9 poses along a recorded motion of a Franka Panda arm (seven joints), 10 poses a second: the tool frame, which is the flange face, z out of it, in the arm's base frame.
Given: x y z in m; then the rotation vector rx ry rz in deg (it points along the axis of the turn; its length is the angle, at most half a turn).
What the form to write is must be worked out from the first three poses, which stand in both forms.
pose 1, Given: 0.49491, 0.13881, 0.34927, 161.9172, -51.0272, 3.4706
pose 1, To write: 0.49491, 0.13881, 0.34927, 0.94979, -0.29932, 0.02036, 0.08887
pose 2, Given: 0.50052, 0.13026, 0.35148, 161.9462, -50.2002, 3.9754
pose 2, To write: 0.50052, 0.13026, 0.35148, 0.95097, -0.29478, 0.02334, 0.09068
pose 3, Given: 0.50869, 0.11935, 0.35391, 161.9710, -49.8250, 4.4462
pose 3, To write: 0.50869, 0.11935, 0.35391, 0.95148, -0.29269, 0.02612, 0.09133
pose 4, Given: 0.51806, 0.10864, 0.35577, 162.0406, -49.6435, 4.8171
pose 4, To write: 0.51806, 0.10864, 0.35577, 0.95177, -0.29159, 0.02829, 0.09113
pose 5, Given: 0.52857, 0.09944, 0.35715, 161.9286, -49.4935, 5.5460
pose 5, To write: 0.52857, 0.09944, 0.35715, 0.95174, -0.29090, 0.03260, 0.09225
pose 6, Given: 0.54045, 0.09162, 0.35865, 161.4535, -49.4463, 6.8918
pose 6, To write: 0.54045, 0.09162, 0.35865, 0.95097, -0.29124, 0.04059, 0.09588
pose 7, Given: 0.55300, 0.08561, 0.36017, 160.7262, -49.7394, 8.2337
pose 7, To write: 0.55300, 0.08561, 0.36017, 0.94932, -0.29378, 0.04863, 0.10064
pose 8, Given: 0.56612, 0.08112, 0.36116, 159.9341, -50.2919, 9.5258
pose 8, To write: 0.56612, 0.08112, 0.36116, 0.94713, -0.29783, 0.05641, 0.10518
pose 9, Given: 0.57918, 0.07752, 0.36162, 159.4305, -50.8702, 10.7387
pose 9, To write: 0.57918, 0.07752, 0.36162, 0.94525, -0.30160, 0.06367, 0.10719
